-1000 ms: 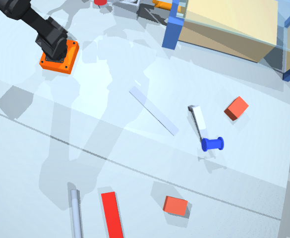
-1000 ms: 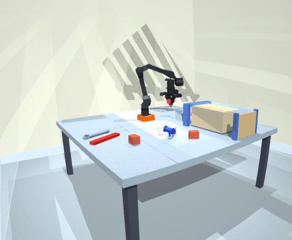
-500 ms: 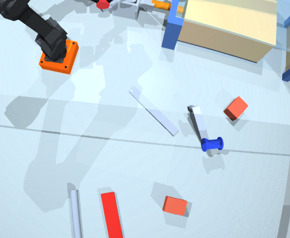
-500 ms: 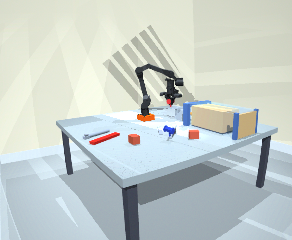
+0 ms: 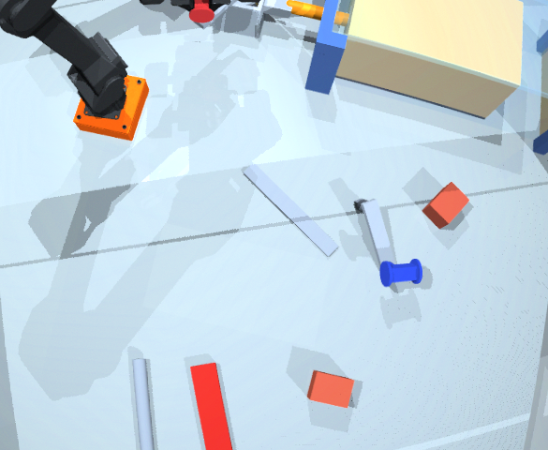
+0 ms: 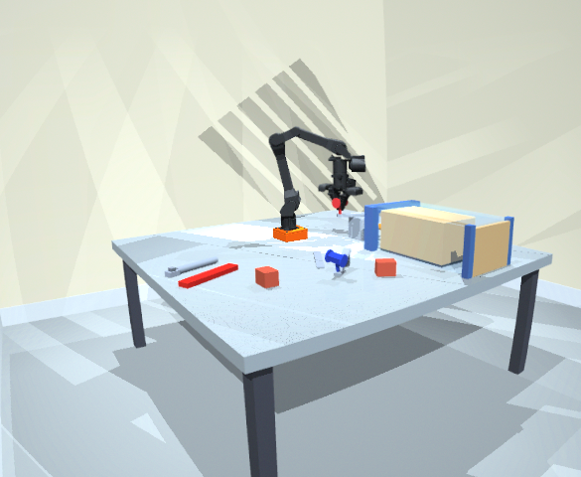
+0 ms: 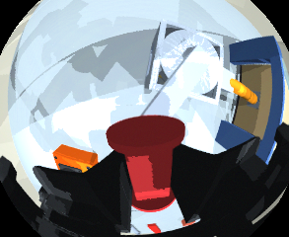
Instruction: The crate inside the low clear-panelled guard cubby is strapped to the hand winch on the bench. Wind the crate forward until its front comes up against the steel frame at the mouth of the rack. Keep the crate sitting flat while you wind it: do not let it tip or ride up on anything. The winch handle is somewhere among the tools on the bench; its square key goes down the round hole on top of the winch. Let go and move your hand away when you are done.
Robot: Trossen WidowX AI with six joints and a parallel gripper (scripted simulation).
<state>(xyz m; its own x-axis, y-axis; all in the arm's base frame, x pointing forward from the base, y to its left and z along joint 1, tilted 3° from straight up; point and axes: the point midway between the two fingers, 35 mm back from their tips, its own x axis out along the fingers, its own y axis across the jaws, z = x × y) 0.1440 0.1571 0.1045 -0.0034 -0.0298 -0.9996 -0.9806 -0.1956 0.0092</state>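
Now: gripper tip 30 mm to the right of the grey crank handle, 20 mm short of it and 10 mm above it. The rest, counted from my gripper tip: red knob: 20 mm above; round winch: 80 mm to the left, 80 mm below, 30 mm ahead; blue steel frame: 210 mm ahead, 80 mm to the left, 10 mm below.
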